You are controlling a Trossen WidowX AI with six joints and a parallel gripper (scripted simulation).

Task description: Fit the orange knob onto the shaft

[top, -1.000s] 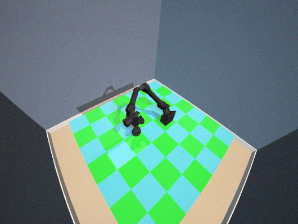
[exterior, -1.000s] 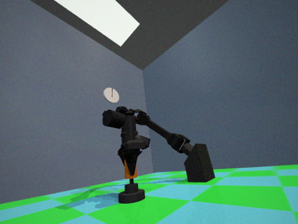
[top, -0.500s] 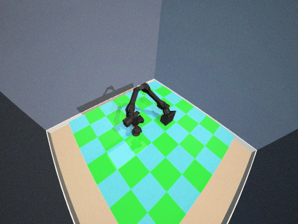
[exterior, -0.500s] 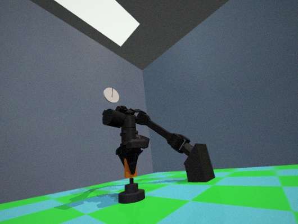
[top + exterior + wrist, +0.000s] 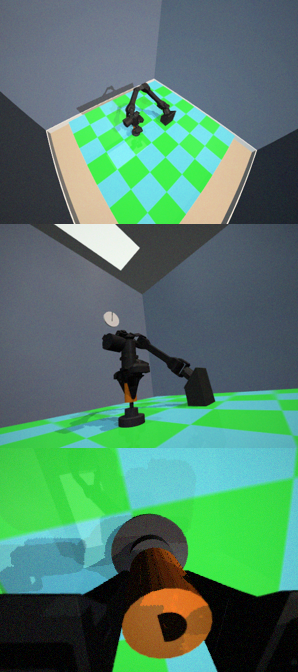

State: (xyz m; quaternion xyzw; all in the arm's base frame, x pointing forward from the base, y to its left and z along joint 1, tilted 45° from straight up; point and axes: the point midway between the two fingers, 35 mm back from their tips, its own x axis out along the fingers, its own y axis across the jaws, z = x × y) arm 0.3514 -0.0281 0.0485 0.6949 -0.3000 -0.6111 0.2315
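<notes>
Now: the orange knob 2 cm above my gripper tip. From my gripper tip the other things lie so: pedestal (4 cm below).
</notes>
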